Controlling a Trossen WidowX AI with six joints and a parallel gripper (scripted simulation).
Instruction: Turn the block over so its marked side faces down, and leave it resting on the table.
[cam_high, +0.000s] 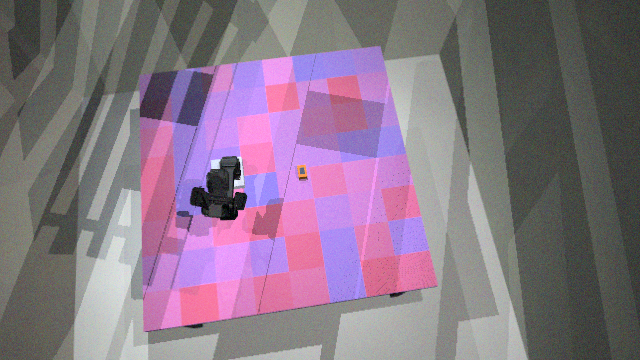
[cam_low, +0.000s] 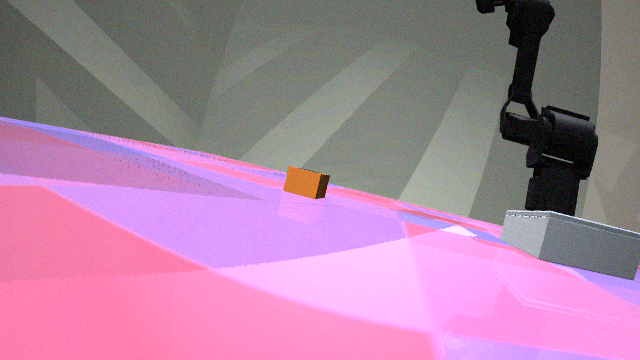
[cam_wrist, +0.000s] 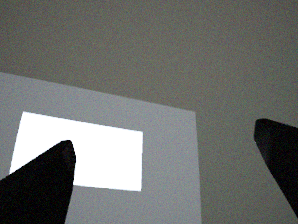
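Right now the orange block is 59 cm below my gripper tip, 35 cm to the left of it and 28 cm ahead of it.
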